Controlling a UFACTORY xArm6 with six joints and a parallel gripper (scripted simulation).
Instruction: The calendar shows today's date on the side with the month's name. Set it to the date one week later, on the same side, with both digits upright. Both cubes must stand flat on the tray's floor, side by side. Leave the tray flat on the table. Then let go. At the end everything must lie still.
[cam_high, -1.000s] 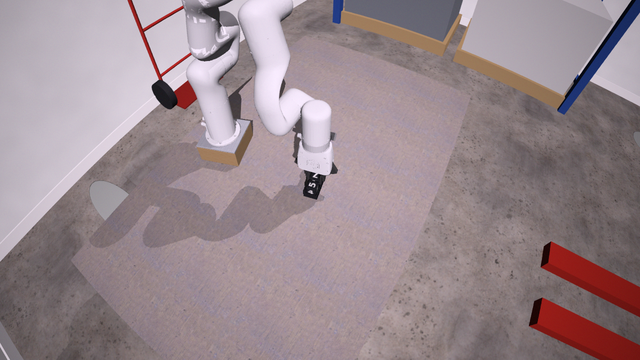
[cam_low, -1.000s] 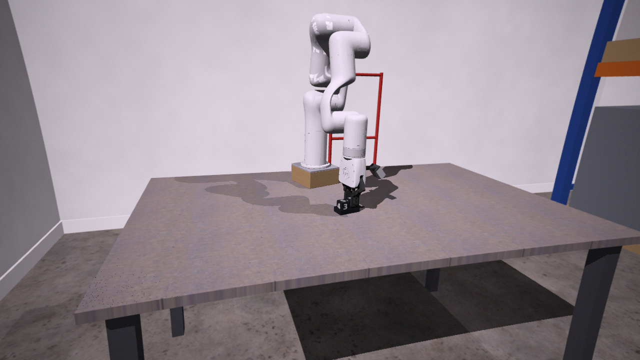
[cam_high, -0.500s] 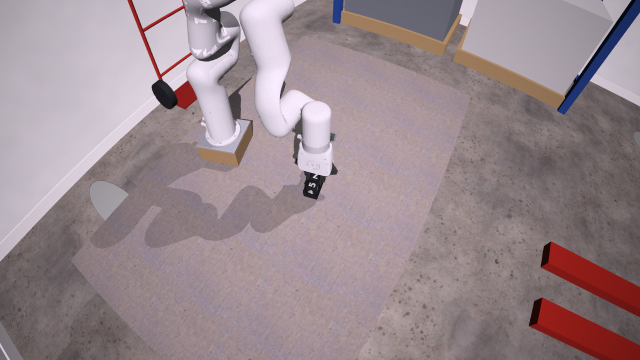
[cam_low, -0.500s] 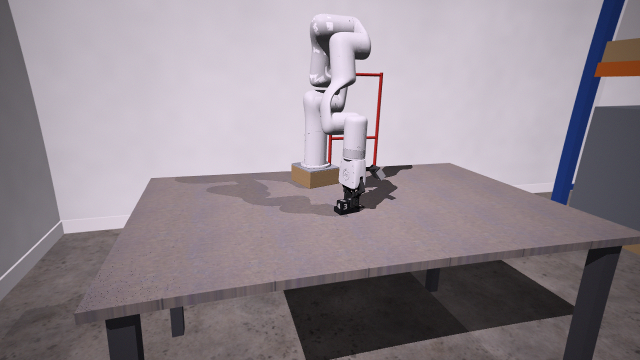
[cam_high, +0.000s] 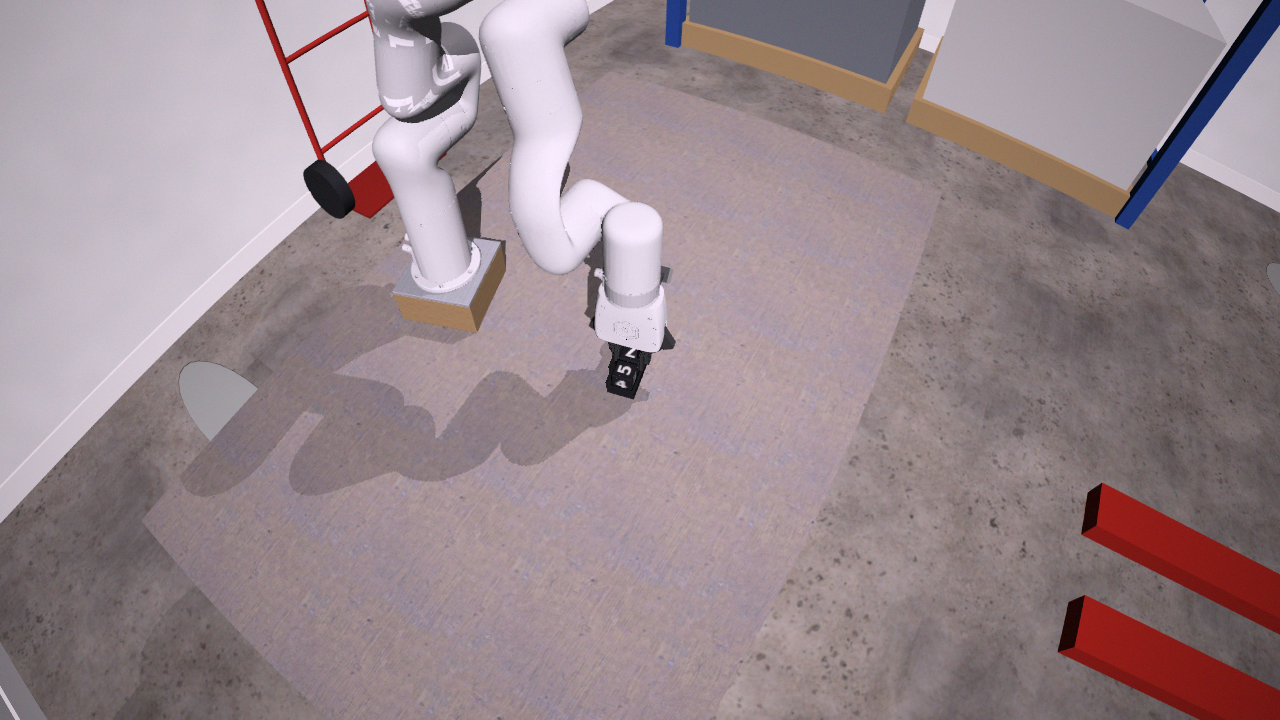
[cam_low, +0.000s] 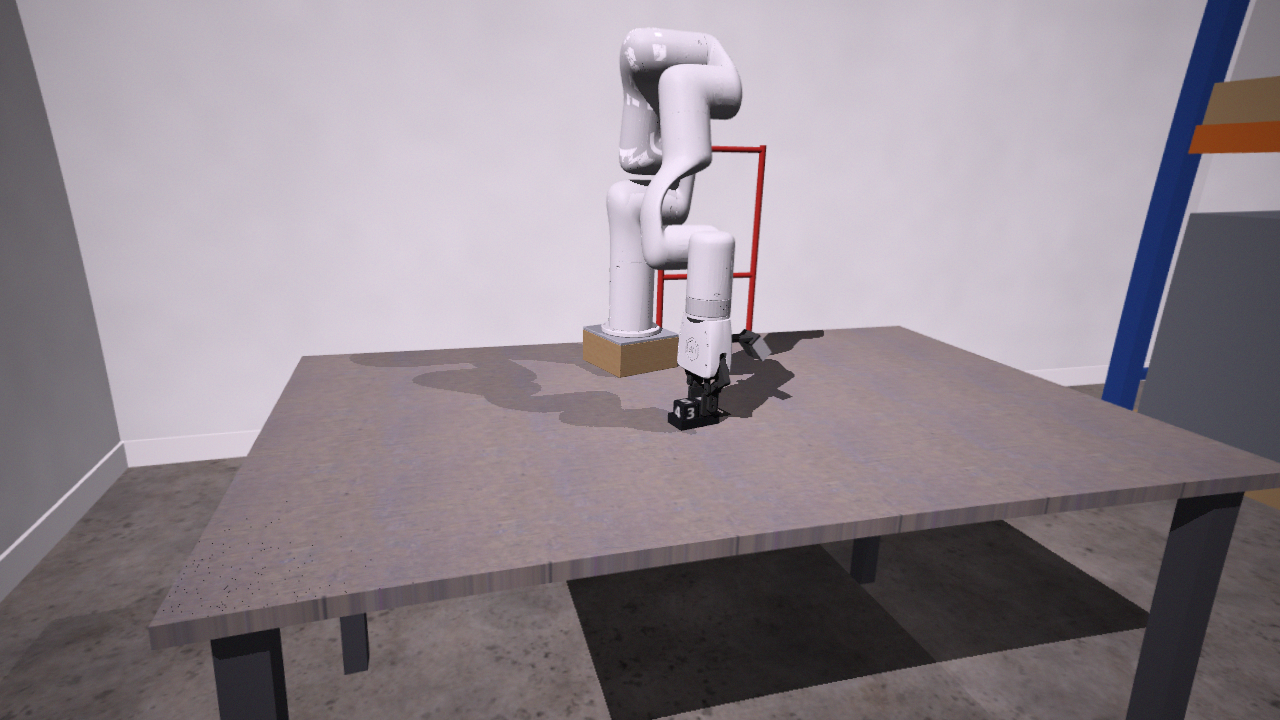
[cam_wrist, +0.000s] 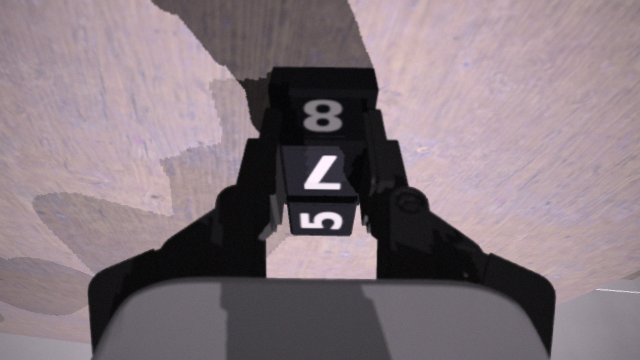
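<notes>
Now: the black tray 30 mm below my hand and 20 mm to the right of it.
</notes>
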